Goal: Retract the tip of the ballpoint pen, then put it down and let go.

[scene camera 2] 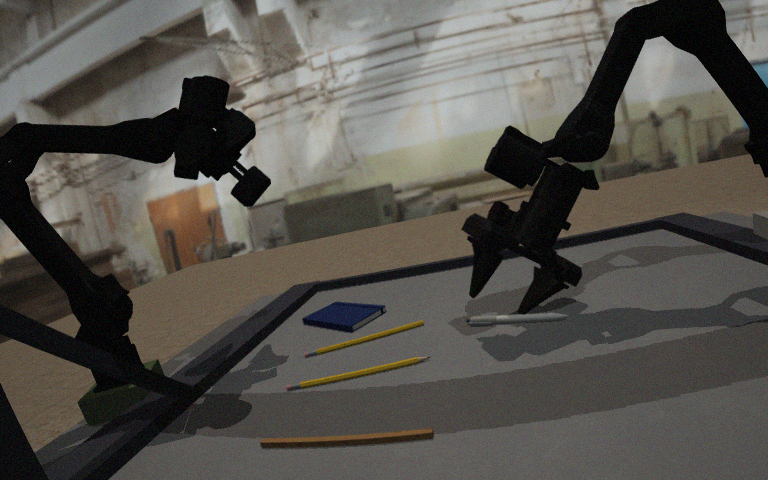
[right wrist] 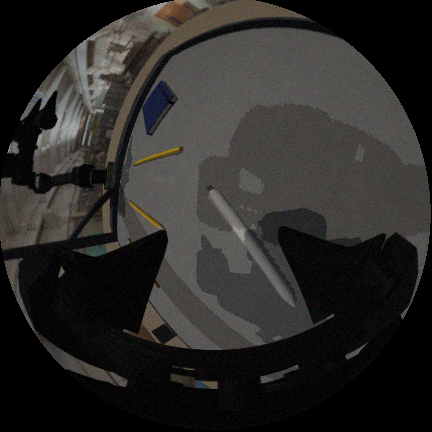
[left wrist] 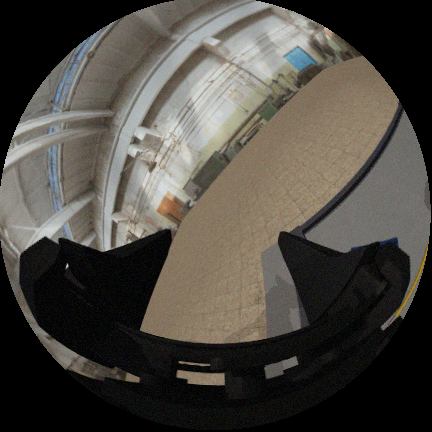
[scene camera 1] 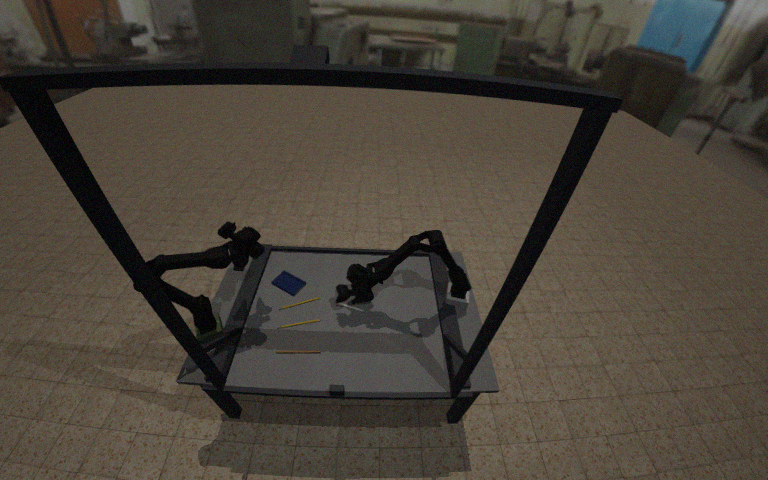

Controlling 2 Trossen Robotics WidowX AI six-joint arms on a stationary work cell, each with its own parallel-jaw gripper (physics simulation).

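Pixels of known places: left gripper, fingertip midpoint: (scene camera 2: 236,167) (left wrist: 226,236); right gripper, fingertip midpoint: (scene camera 2: 496,305) (right wrist: 223,234) (scene camera 1: 344,302); left arm's base, link origin: (right wrist: 105,176) (scene camera 1: 207,325); right arm's base, link origin: (scene camera 1: 458,292).
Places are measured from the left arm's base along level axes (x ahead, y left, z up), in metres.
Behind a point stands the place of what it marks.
The ballpoint pen (scene camera 1: 351,306) @[x 0.579, y -0.170, z -0.028 m] (scene camera 2: 515,319) @[x 0.569, y -0.168, z -0.033 m] (right wrist: 260,253) @[x 0.579, y -0.166, z -0.030 m] is white and grey and lies on the table. In the right wrist view its dark button end points up-left and its pointed end down-right; whether the tip is out is too small to tell. My right gripper (scene camera 2: 497,303) @[x 0.555, y -0.148, z -0.012 m] (right wrist: 223,234) @[x 0.555, y -0.148, z -0.012 m] is open and empty, pointing down low above the pen. In scene camera 2 one fingertip overlaps the pen's middle; the other is behind its button end. My left gripper (left wrist: 226,236) @[x 0.259, y 0.177, z 0.283 m] is open and empty, raised over the table's left edge, far from the pen.
A blue notebook (scene camera 1: 288,283) @[x 0.377, y 0.088, z -0.028 m] (scene camera 2: 342,315) @[x 0.377, y 0.079, z -0.028 m] (right wrist: 158,107) @[x 0.412, y 0.058, z -0.028 m], two yellow pencils (scene camera 2: 365,338) @[x 0.385, y -0.043, z -0.034 m] (scene camera 2: 359,373) @[x 0.347, y -0.143, z -0.035 m] and a brown stick (scene camera 2: 346,438) @[x 0.300, y -0.266, z -0.033 m] lie left of the pen in the scene views. Dark frame posts (scene camera 1: 538,232) @[x 0.719, y -0.697, z 0.743 m] rise at the table's sides.
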